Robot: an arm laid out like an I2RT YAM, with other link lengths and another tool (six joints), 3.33 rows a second.
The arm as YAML. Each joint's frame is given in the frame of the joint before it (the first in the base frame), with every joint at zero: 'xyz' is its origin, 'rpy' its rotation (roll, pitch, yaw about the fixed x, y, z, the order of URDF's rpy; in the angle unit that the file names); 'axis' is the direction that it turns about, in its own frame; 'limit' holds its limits. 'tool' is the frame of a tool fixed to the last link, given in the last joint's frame.
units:
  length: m
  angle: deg
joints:
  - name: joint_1
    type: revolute
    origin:
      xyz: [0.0, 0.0, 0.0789]
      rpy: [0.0, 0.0, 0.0]
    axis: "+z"
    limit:
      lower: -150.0
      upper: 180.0
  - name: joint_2
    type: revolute
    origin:
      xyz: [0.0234, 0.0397, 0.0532]
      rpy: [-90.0, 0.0, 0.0]
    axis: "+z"
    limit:
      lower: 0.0
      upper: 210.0
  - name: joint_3
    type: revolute
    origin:
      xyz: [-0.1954, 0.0, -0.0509]
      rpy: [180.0, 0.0, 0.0]
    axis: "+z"
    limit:
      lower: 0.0
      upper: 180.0
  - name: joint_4
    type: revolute
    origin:
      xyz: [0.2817, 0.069, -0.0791]
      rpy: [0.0, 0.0, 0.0]
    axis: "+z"
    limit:
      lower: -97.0
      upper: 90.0
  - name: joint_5
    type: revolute
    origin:
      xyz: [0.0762, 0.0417, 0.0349]
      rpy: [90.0, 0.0, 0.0]
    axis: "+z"
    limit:
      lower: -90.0
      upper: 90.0
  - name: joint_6
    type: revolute
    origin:
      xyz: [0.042, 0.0, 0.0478]
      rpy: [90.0, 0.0, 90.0]
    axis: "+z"
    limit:
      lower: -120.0
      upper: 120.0
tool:
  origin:
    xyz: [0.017, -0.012, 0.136]
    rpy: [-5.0, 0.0, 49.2]
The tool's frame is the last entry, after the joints.
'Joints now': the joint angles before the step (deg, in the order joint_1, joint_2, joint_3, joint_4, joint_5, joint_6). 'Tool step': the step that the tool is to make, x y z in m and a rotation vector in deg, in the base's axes. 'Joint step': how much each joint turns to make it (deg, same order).
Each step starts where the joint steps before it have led.
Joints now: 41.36, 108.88, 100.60, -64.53, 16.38, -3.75
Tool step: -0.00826, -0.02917, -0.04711, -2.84, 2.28, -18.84
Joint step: 0.00, 6.57, -0.34, -2.96, 4.66, 19.30
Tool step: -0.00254, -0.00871, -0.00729, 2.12, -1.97, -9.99
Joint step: -0.21, 0.18, -1.35, 0.57, 0.87, 10.47
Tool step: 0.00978, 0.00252, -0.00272, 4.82, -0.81, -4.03
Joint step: -1.62, 0.01, 0.01, 2.68, -2.80, 3.00
